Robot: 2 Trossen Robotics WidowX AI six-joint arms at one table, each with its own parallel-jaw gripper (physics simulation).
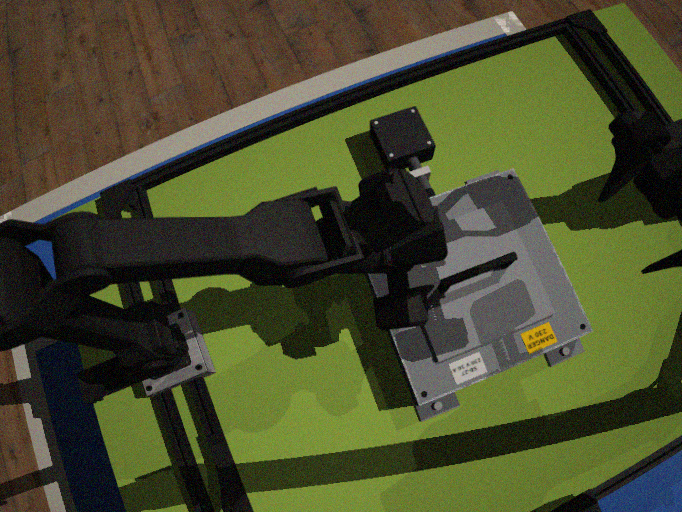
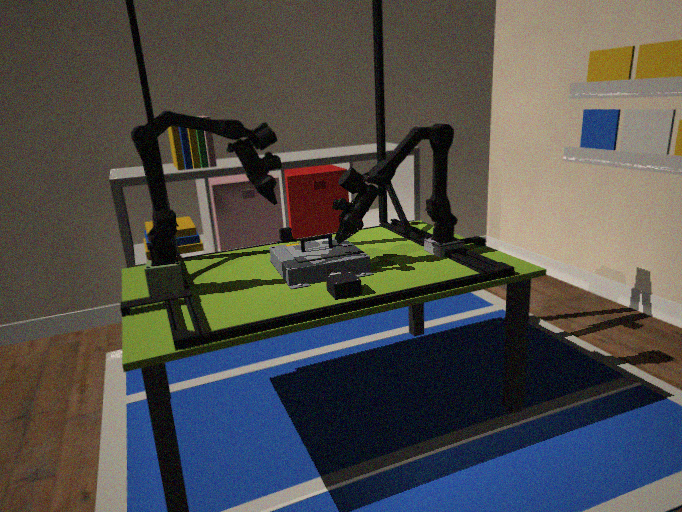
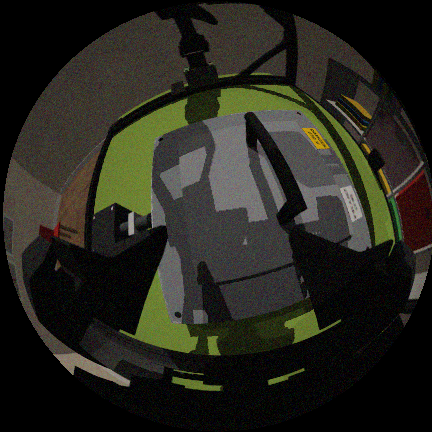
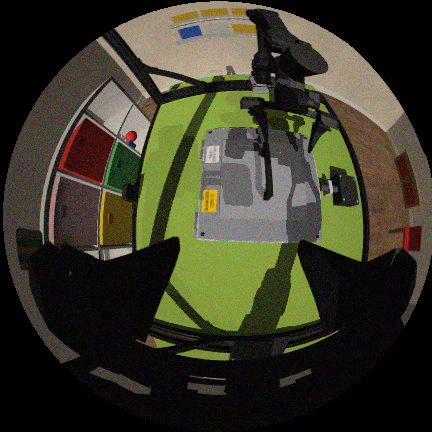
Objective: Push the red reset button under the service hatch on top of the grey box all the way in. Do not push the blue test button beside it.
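Note:
The grey box (image 1: 550, 275) (image 2: 314, 273) (image 3: 172, 300) (image 4: 240, 229) lies on the green table. A black bar handle (image 1: 484, 268) (image 2: 315, 238) (image 3: 279, 165) (image 4: 267, 172) stands on its top. A thin dark line crosses the top near the left arm; whether the hatch is open I cannot tell. Neither the red nor the blue button shows. My left gripper (image 1: 432, 264) (image 2: 340, 239) (image 3: 230, 233) is open and empty above the box, one finger near the handle's near end; contact is unclear. My right gripper (image 1: 623, 235) (image 2: 274, 201) (image 4: 241, 245) is open and empty, high beyond the opposite end.
A black cube-shaped housing (image 1: 402, 135) (image 2: 345, 286) (image 3: 106, 230) (image 4: 345, 190) stands beside the box, joined by a short plug. A yellow danger label (image 1: 538, 337) (image 4: 210, 201) and a white label (image 1: 468, 368) (image 4: 212, 154) mark the opposite side. Black rails edge the table.

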